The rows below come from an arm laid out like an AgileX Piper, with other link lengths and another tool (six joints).
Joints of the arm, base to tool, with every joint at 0 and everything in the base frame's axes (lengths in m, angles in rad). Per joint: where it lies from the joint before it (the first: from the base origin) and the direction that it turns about. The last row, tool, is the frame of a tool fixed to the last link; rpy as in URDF.
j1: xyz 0 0 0.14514 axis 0 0 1
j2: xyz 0 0 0 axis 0 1 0
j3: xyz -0.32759 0 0.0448 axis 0 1 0
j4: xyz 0.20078 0 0.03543 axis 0.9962 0 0.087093
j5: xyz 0 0 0 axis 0 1 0
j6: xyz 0.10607 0 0.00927 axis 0.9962 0 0.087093
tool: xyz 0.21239 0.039 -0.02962 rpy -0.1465 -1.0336 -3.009
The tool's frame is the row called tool.
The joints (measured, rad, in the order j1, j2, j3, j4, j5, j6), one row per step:
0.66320 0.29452 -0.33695 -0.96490 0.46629 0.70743
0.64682 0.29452 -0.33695 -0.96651 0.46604 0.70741
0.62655 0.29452 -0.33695 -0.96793 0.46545 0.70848
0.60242 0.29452 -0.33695 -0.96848 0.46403 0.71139
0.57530 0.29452 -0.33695 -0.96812 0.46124 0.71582
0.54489 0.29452 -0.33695 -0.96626 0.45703 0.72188
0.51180 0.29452 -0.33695 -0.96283 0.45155 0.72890
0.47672 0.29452 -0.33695 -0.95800 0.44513 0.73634
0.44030 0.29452 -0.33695 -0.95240 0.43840 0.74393
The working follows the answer.
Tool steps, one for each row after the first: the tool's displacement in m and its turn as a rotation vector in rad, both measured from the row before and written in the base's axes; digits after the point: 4 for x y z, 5 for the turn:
0.0008 -0.0035 0.0002 -0.00122 -0.00111 -0.01638
0.0009 -0.0041 0.0003 0.00004 -0.00088 -0.02012
0.0009 -0.0045 0.0004 0.00270 -0.00039 -0.02344
0.0007 -0.0046 0.0006 0.00522 -0.00037 -0.02539
0.0006 -0.0047 0.0007 0.00836 -0.00019 -0.02754
0.0005 -0.0047 0.0009 0.01088 -0.00019 -0.02911
0.0003 -0.0047 0.0009 0.01268 -0.00035 -0.03020
0.0002 -0.0048 0.0010 0.01355 -0.00060 -0.03122

Tool pose at each row, in the base's axes (x y z in m, rotation vector in rad; rounded; the steps above come from the unrounded poses):
0.2058 0.0464 0.2275 -1.71998 -0.48933 -2.41251
0.2066 0.0429 0.2277 -1.72997 -0.47882 -2.42496
0.2075 0.0388 0.2279 -1.74216 -0.46369 -2.43944
0.2084 0.0342 0.2283 -1.75601 -0.44231 -2.45509
0.2091 0.0296 0.2289 -1.77012 -0.41581 -2.47132
0.2097 0.0249 0.2296 -1.78451 -0.38313 -2.48785
0.2102 0.0201 0.2305 -1.79877 -0.34543 -2.50444
0.2105 0.0154 0.2314 -1.81261 -0.30398 -2.52099
0.2108 0.0106 0.2324 -1.82614 -0.26000 -2.53770

